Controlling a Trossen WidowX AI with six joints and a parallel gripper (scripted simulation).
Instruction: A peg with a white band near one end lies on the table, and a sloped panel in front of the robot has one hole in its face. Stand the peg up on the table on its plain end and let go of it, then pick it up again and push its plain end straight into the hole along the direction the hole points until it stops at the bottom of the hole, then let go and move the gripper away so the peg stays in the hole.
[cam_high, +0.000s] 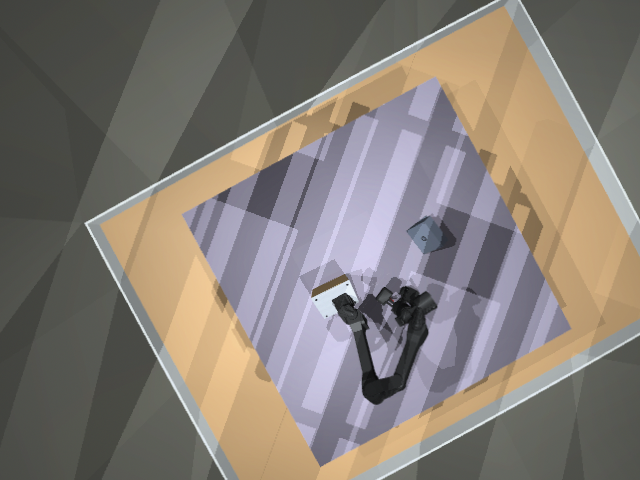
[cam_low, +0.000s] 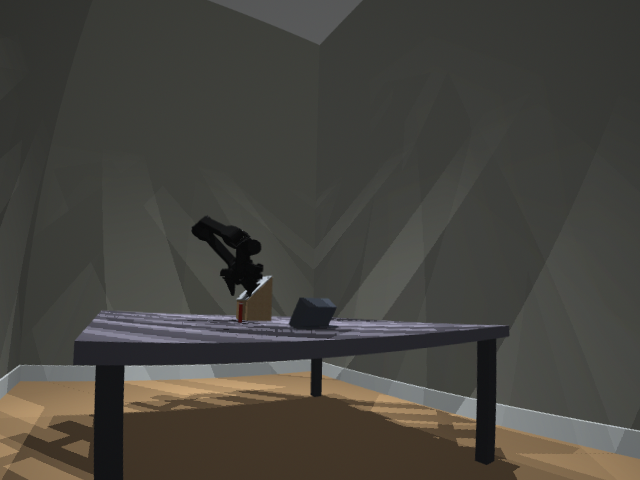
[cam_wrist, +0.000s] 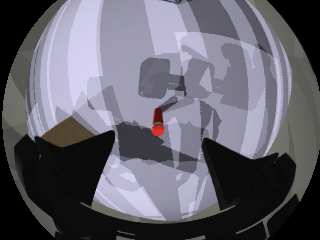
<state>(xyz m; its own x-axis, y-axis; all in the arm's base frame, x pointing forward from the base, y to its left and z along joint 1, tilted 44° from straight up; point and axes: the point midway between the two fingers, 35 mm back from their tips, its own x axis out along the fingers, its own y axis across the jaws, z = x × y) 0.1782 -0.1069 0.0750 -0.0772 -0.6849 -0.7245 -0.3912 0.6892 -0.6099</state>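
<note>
My gripper tip is now 50 mm above the red peg. The rest, counted from my gripper tip: sloped panel 280 mm ahead, 160 mm to the left, 60 mm below.
</note>
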